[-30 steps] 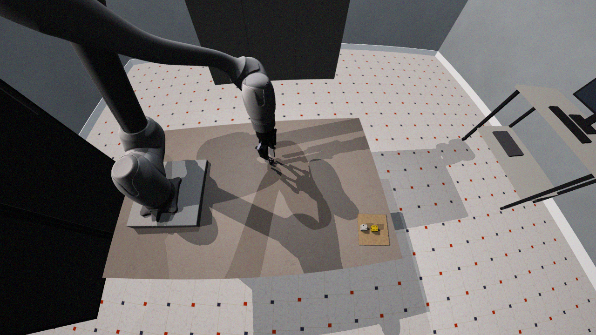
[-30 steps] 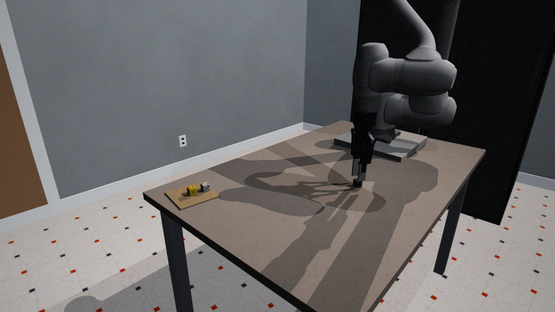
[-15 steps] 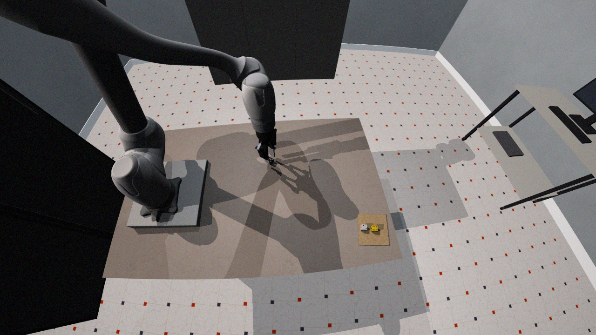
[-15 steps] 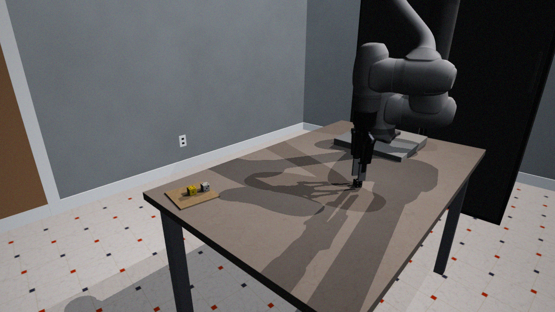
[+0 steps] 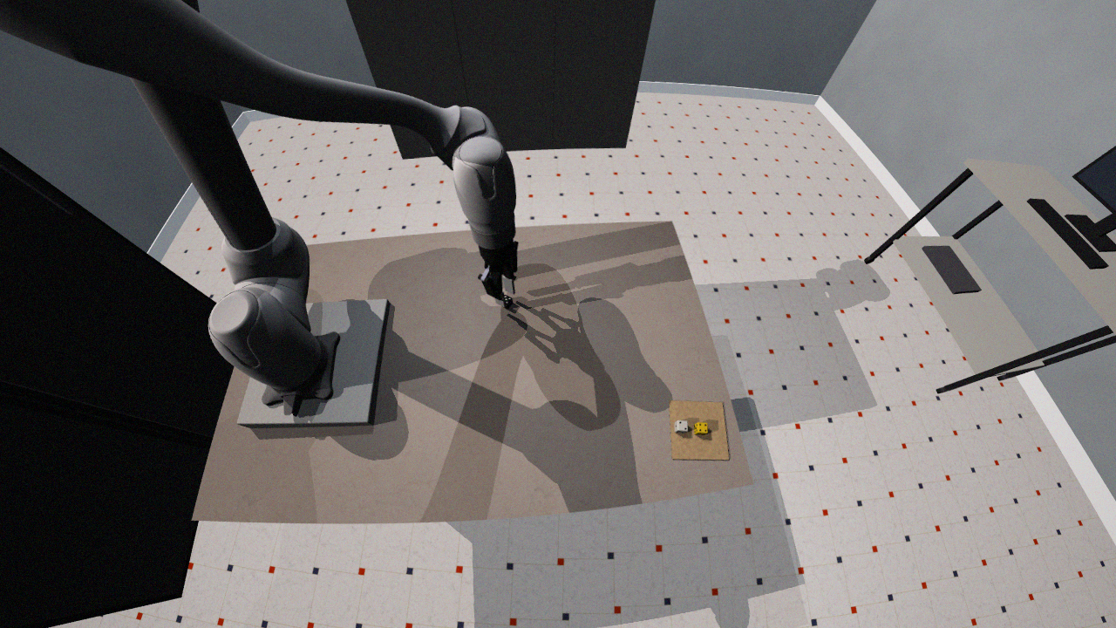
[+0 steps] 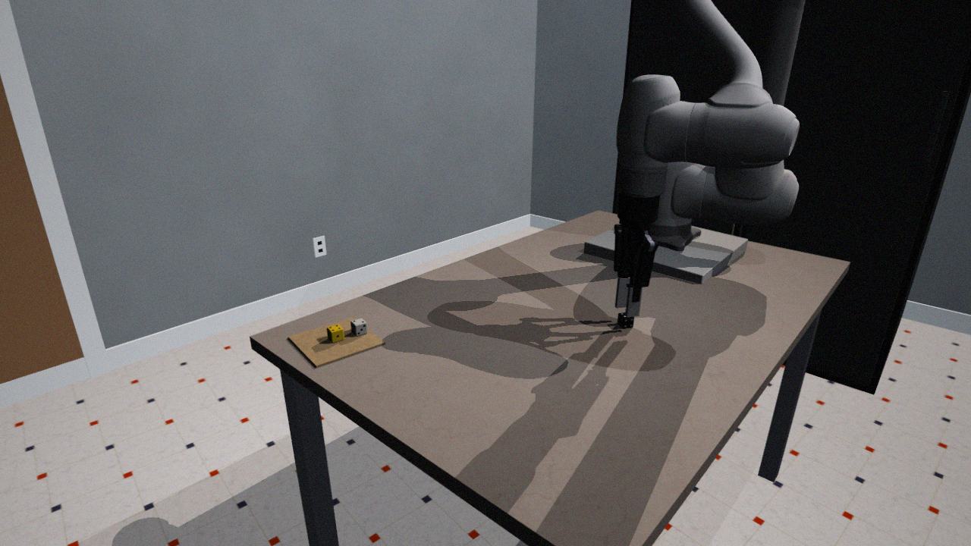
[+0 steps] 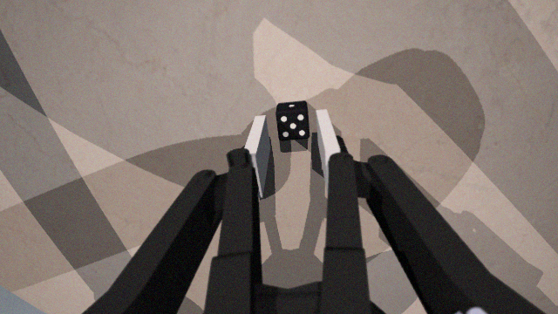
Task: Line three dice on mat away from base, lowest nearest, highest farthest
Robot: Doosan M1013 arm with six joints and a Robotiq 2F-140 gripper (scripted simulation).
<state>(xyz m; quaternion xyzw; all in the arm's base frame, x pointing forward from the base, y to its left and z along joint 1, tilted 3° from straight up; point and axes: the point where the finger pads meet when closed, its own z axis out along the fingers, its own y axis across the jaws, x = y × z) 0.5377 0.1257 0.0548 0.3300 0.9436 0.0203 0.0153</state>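
My gripper is now 5 cm above the black die. From my hand the other things lie so: tan mat: 41 cm ahead, 42 cm to the right, 6 cm below; then yellow die: 41 cm ahead, 42 cm to the right, 5 cm below; then grey die: 36 cm ahead, 41 cm to the right, 5 cm below.
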